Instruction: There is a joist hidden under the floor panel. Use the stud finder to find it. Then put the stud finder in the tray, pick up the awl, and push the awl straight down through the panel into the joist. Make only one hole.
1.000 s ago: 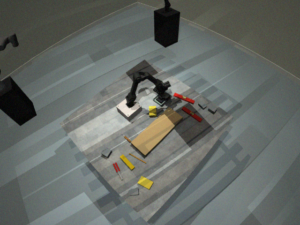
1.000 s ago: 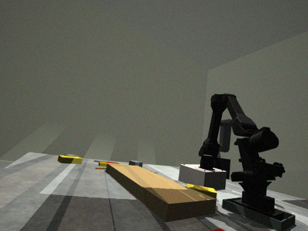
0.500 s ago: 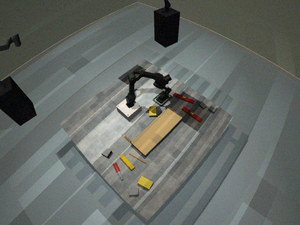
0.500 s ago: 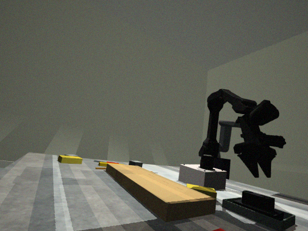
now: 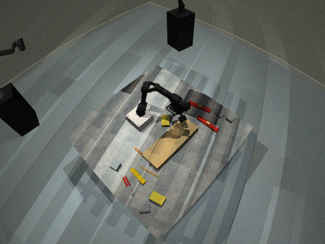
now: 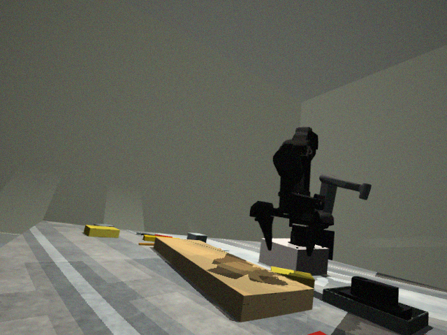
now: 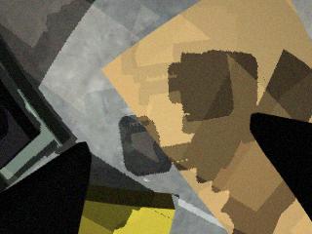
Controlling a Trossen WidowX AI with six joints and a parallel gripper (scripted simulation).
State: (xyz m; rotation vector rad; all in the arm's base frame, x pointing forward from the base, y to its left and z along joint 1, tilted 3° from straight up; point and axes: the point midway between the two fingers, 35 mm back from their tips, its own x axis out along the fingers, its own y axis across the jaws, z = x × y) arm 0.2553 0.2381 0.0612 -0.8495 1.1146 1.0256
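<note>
Right now the awl is 47 cm to the right of my gripper tip, 9 cm below it and 4 cm behind it. From my gripper tip the other things lie so: pencil: 49 cm to the right, 20 cm ahead, 9 cm below; then stud finder: 16 cm behind, 7 cm to the left, 5 cm below; then tray: 17 cm behind, 9 cm to the left, 8 cm below.
</note>
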